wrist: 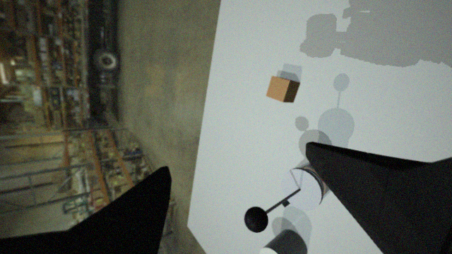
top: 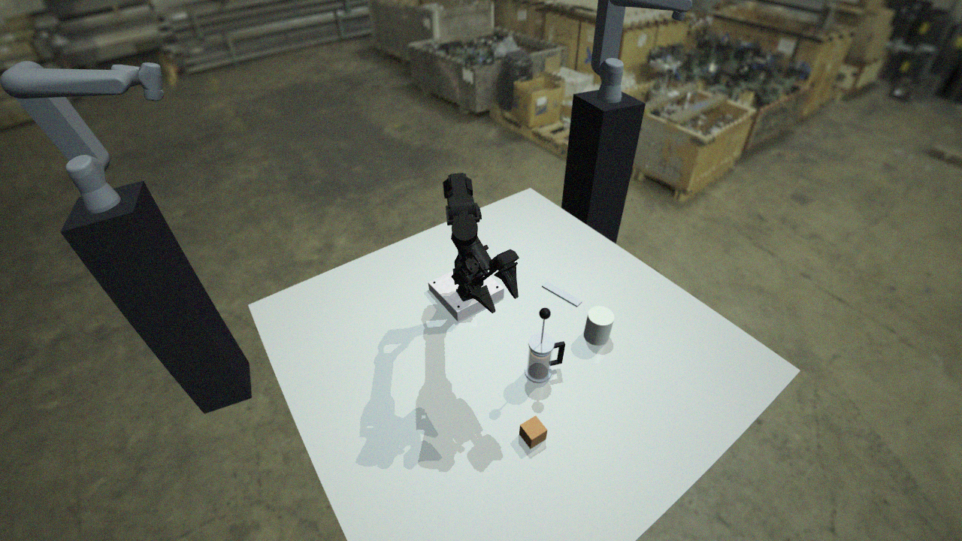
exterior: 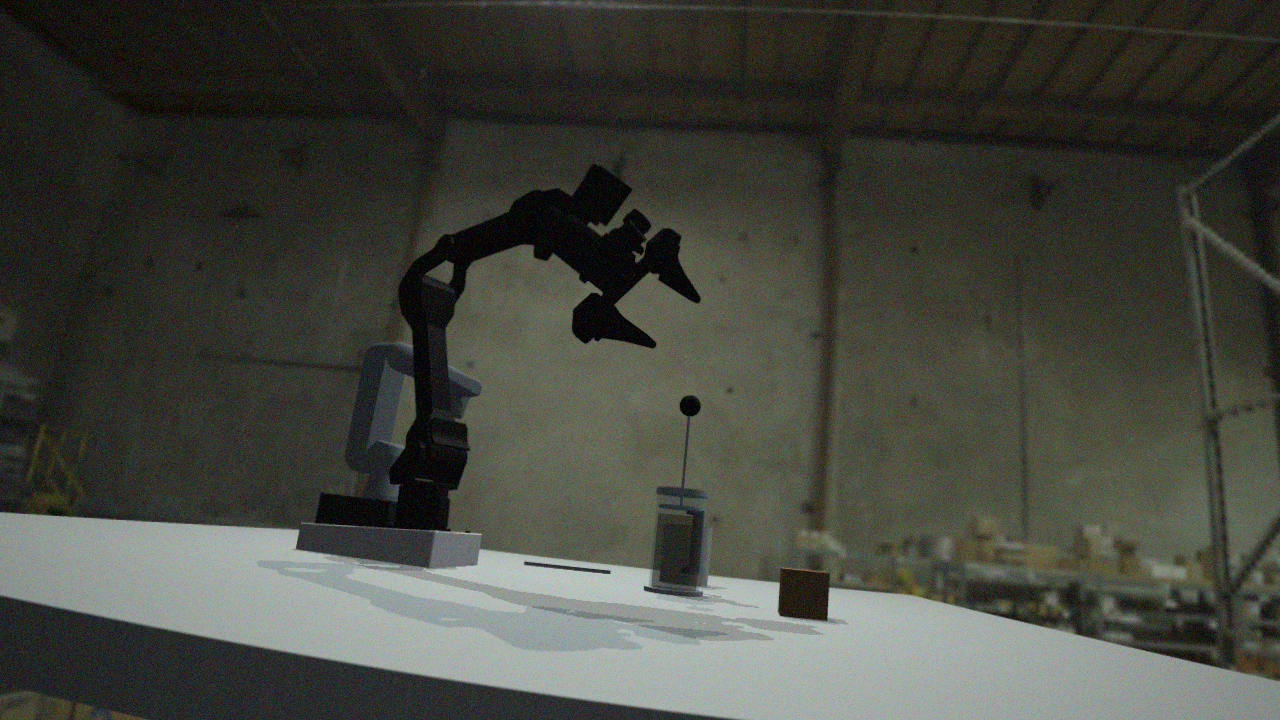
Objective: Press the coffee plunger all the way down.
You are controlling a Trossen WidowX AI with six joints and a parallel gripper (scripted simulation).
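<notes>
My gripper tip is 13 cm to the right of the glass coffee press and 21 cm above it. Round my gripper tip: thin flat strip 25 cm behind, 35 cm to the left, 33 cm below.
</notes>
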